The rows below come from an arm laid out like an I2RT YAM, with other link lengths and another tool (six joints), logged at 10 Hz.
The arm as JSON. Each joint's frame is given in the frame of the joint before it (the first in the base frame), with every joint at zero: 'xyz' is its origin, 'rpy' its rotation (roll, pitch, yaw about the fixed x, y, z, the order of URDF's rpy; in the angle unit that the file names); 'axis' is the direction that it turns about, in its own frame. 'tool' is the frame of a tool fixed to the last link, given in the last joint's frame.
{
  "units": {
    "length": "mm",
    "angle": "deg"
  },
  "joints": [
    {
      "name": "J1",
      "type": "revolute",
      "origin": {
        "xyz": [
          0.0,
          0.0,
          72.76
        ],
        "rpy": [
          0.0,
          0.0,
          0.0
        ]
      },
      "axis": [
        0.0,
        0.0,
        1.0
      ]
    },
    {
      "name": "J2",
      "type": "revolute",
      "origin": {
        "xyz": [
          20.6,
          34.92,
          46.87
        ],
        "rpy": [
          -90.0,
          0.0,
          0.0
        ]
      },
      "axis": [
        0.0,
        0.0,
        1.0
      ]
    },
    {
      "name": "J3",
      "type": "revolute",
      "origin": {
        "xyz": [
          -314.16,
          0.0,
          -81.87
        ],
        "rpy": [
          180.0,
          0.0,
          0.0
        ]
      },
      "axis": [
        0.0,
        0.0,
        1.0
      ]
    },
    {
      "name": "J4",
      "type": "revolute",
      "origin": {
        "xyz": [
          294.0,
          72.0,
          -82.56
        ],
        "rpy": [
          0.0,
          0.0,
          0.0
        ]
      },
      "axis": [
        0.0,
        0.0,
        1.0
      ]
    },
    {
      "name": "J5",
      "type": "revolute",
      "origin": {
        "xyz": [
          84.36,
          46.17,
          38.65
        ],
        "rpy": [
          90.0,
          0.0,
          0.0
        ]
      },
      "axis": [
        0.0,
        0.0,
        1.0
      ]
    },
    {
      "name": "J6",
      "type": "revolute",
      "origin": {
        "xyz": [
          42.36,
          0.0,
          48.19
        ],
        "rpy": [
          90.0,
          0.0,
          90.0
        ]
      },
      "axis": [
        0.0,
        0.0,
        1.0
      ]
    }
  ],
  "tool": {
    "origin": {
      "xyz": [
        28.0,
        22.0,
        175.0
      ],
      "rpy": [
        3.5,
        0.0,
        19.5
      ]
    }
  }
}
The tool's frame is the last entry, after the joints.
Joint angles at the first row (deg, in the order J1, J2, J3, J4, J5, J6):
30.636, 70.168, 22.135, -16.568, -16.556, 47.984
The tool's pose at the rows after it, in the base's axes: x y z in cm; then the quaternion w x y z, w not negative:
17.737 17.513 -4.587 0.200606 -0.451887 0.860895 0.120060
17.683 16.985 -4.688 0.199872 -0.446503 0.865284 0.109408
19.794 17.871 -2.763 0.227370 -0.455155 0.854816 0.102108
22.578 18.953 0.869 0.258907 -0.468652 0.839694 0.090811
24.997 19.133 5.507 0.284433 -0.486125 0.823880 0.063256
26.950 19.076 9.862 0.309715 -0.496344 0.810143 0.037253
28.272 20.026 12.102 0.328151 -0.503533 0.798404 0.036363
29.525 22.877 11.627 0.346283 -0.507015 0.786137 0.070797
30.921 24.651 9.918 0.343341 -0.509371 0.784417 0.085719
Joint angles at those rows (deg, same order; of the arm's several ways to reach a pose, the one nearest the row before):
32.817, 70.311, 21.047, -17.292, -14.688, 50.149
32.957, 69.492, 20.647, -17.855, -13.296, 50.802
32.958, 68.842, 23.786, -18.728, -12.431, 49.398
32.789, 67.902, 29.932, -22.560, -11.425, 46.987
32.806, 66.352, 37.666, -29.443, -8.835, 43.737
32.773, 65.316, 44.464, -34.638, -6.360, 41.221
32.925, 66.269, 48.231, -35.318, -6.529, 40.016
33.294, 69.876, 48.010, -29.030, -10.340, 40.608
33.397, 75.234, 48.338, -24.212, -12.016, 40.909

